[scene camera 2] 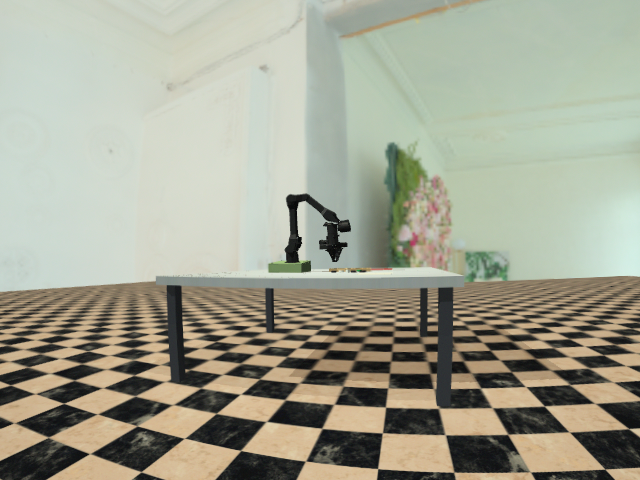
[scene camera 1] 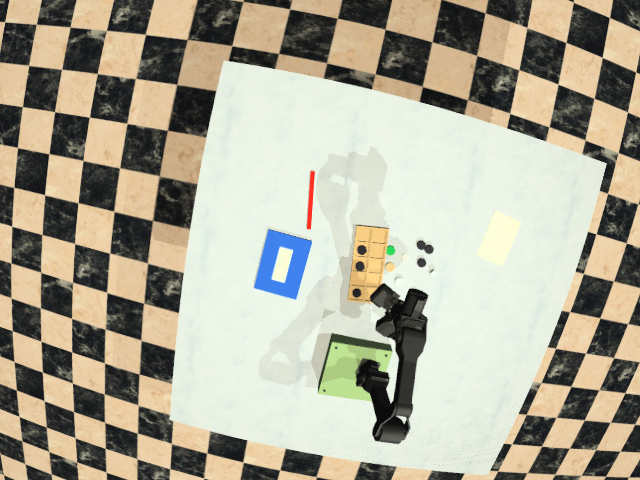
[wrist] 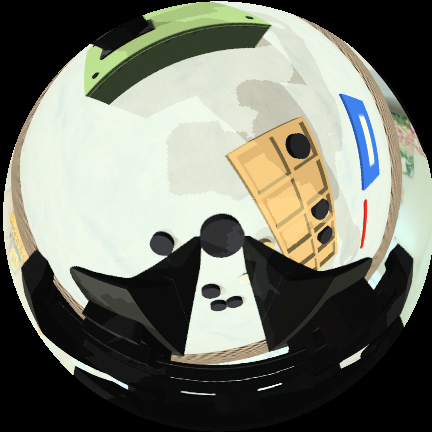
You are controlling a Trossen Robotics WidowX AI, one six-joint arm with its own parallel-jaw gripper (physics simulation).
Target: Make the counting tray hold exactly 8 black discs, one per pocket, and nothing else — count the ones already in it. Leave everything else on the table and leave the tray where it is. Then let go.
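The tan counting tray (scene camera 1: 376,251) (wrist: 256,167) has black discs in three pockets of one column: an end disc (scene camera 1: 356,292) (wrist: 298,145), a middle disc (scene camera 1: 359,266) (wrist: 320,209) and another beside it (scene camera 1: 361,250) (wrist: 325,234). My gripper (scene camera 2: 335,259) (wrist: 221,241) is shut on a black disc (wrist: 221,229), above the table beside the tray. Its fingertips are hidden under the arm in scene camera 1. Three loose black discs (scene camera 1: 421,244) (scene camera 1: 428,249) (scene camera 1: 421,262) lie right of the tray. Another loose black disc (wrist: 162,243) lies left of the fingers in the wrist view.
A green disc (scene camera 1: 390,250), a tan disc (scene camera 1: 389,267), a small cream piece (scene camera 1: 405,256), a white disc (scene camera 1: 398,281) and a small grey piece (scene camera 1: 432,270) lie near the tray. A blue frame (scene camera 1: 262,266), red stick (scene camera 1: 310,199), yellow sheet (scene camera 1: 498,238) and green base block (scene camera 1: 338,369) are around.
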